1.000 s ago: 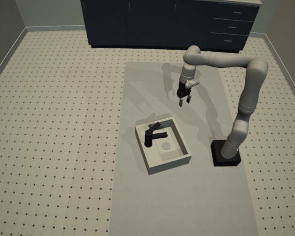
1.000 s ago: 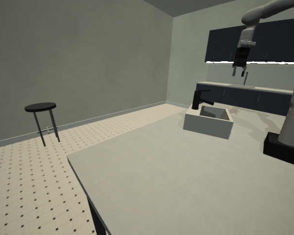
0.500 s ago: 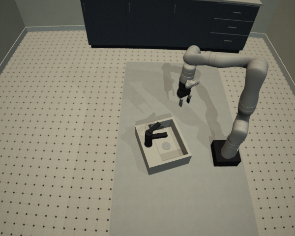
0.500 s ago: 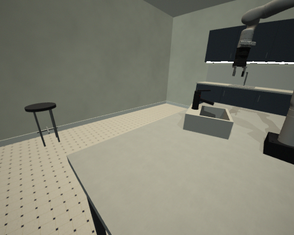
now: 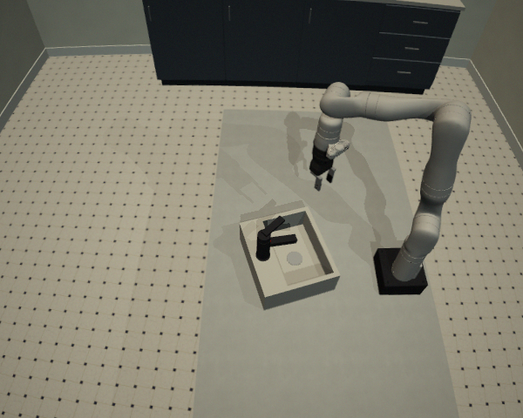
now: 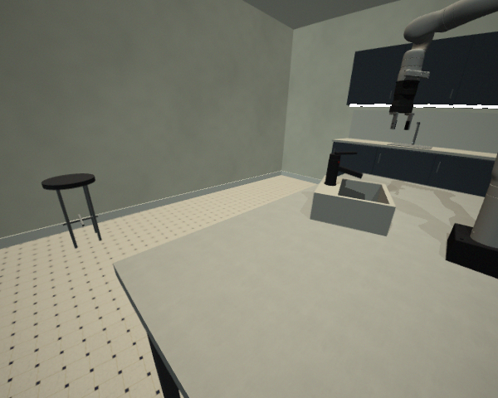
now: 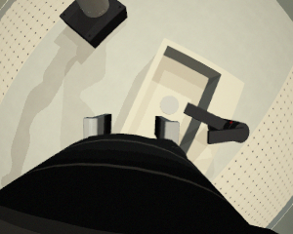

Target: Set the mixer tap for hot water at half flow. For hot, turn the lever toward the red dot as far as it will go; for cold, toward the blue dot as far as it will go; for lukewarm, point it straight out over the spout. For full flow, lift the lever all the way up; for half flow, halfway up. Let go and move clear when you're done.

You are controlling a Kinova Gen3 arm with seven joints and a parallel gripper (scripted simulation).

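My gripper is now 15 cm short of the lever, 12 cm to the right of it and 13 cm above it. Also, from my hand: sink basin 7 cm ahead, 10 cm to the left, 36 cm below.
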